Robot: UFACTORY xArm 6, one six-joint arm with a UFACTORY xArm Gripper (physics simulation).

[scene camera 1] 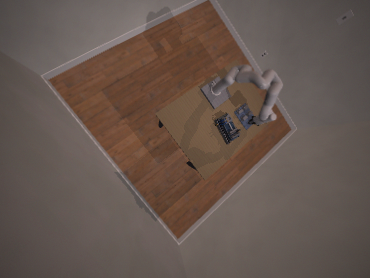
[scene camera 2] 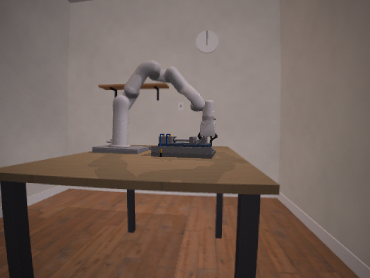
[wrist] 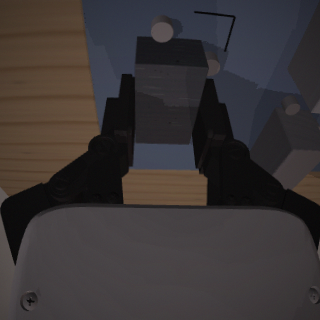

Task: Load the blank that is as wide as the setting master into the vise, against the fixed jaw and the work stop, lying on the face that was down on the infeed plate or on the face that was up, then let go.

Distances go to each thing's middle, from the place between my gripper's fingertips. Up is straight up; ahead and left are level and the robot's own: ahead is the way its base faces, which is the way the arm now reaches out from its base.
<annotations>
Right now my hand is 90 mm past the blue infeed plate (wrist: 252, 79) and 10 mm above it. Also, from my hand: dark block (wrist: 169, 77) right at my hand.
</annotations>
